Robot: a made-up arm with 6 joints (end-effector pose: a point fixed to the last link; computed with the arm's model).
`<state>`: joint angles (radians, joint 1 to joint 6).
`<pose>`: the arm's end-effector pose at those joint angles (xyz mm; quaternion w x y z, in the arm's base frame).
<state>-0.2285 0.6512 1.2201 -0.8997 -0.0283 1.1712</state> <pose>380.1 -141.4 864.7 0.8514 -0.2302 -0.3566 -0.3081</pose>
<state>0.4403 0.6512 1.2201 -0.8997 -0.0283 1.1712</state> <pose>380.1 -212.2 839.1 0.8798 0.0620 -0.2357 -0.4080</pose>
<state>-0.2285 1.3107 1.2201 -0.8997 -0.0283 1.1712</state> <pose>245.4 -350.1 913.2 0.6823 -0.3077 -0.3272 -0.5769</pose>
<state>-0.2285 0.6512 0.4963 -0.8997 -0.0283 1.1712</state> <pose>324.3 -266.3 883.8 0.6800 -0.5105 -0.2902 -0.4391</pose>
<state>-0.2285 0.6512 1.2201 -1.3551 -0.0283 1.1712</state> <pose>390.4 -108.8 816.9 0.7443 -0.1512 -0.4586 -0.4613</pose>
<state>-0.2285 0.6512 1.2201 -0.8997 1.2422 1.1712</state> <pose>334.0 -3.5 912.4 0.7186 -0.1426 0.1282 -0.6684</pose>
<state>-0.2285 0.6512 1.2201 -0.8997 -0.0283 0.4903</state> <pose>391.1 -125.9 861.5 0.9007 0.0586 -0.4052 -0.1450</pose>
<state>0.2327 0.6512 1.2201 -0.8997 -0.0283 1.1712</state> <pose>380.1 -192.3 852.0 0.8815 -0.0295 -0.2767 -0.3814</pose>
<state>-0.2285 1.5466 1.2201 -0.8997 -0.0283 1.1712</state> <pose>167.6 -397.8 924.3 0.6027 -0.3277 -0.3079 -0.6593</pose>
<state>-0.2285 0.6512 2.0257 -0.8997 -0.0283 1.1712</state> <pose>351.2 0.9 912.7 0.9121 0.1151 -0.3759 -0.1162</pose>
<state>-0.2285 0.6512 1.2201 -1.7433 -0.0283 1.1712</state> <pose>417.8 -80.3 786.0 0.6224 -0.0775 -0.5271 -0.5734</pose>
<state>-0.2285 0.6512 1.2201 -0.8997 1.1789 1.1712</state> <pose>332.4 -9.8 907.4 0.7328 -0.1487 0.1036 -0.6558</pose>
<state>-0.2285 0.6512 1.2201 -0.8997 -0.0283 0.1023</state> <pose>393.1 -115.1 863.1 0.8825 0.2223 -0.4123 -0.0433</pose>
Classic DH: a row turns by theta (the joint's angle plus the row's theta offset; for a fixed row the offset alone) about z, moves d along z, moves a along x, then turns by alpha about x. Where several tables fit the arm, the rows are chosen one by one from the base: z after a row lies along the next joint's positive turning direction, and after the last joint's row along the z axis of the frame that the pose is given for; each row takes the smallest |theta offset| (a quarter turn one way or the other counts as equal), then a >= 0, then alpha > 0; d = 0 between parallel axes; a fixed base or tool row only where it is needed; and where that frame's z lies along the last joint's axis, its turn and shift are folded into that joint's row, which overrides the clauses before.
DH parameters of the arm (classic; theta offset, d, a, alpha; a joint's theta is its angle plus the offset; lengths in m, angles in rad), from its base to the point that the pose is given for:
base (fixed): -1.5708 0.75 0.1399 -1.5708
joint 1: 0 -0.0003 -0.0622 -1.5708
joint 2: -0.1574 0.0418 -0.0137 2.3984
joint 3: 1.4355 0.4608 0.2607 -1.4723
joint 4: -0.3677 -0.0443 -0.0138 -1.7347
joint 5: -1.5326 -0.1046 -0.0611 1.1837
joint 6: -0.0572 0.0999 -0.0063 1.6904
tool (fixed): -1.6541 -0.0284 0 0

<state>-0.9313 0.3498 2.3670 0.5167 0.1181 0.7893</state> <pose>384.0 259.4 801.9 0.6956 -0.1948 0.1505 0.6749</pose>
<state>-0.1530 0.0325 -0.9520 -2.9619 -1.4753 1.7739</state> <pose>251.7 -252.9 992.0 0.6740 0.4494 0.5861 -0.0125</pose>
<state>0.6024 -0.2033 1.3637 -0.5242 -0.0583 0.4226</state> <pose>321.9 33.3 1054.5 0.7234 0.5533 -0.2638 0.3178</pose>
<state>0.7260 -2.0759 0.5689 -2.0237 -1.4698 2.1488</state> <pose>-222.3 93.1 1126.3 0.2217 0.5946 -0.6407 -0.4321</pose>
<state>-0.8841 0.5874 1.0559 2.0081 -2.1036 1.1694</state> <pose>466.9 -41.3 701.5 0.6280 0.4421 0.4515 0.4542</pose>
